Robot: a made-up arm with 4 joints.
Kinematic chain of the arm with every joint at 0, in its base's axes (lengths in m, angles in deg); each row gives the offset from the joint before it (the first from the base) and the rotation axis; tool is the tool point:
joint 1: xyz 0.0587 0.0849 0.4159 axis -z
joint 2: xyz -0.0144 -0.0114 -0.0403 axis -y
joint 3: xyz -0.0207 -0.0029 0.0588 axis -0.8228 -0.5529 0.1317
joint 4: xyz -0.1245 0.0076 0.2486 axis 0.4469 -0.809 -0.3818
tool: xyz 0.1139 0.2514 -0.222
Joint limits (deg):
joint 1: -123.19..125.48
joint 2: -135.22..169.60
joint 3: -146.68..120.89
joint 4: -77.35..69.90
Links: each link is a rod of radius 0.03 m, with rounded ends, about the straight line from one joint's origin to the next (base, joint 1, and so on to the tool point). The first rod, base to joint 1, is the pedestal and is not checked.
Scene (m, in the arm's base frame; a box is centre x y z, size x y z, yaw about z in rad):
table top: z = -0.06
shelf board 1: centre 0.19 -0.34 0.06 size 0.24 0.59 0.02 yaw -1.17
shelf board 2: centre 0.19 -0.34 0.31 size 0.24 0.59 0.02 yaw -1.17
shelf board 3: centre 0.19 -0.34 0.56 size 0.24 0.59 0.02 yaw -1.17
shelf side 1: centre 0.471 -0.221 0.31 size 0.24 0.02 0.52 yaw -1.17
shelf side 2: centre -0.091 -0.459 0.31 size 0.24 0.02 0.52 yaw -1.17
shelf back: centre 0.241 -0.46 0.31 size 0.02 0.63 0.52 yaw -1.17
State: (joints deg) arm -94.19 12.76 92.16 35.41
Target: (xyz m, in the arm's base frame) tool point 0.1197 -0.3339 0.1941
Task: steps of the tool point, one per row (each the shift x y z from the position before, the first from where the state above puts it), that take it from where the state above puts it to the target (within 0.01 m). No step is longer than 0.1 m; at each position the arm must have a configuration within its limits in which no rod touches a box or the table.
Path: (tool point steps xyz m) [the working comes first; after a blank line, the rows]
Joints at the target: -123.19 137.41 -4.01 58.53
Straight joint move there: touches shelf board 2.

1: -0.0138 -0.0140 0.0582
2: -0.0007 -0.0365 0.0475
3: 0.0127 -0.0509 0.0293
4: 0.0249 -0.0558 0.0066
5: 0.0339 -0.0507 -0.0170
6: 0.0486 -0.0521 -0.0304
7: 0.0559 -0.0293 -0.0475
8: 0.0556 -0.0016 -0.0574
9: 0.0485 0.0261 -0.0583
10: 0.0346 -0.0609 0.0326
11: 0.0291 -0.0549 -0.0004
12: 0.0067 -0.0502 -0.0322

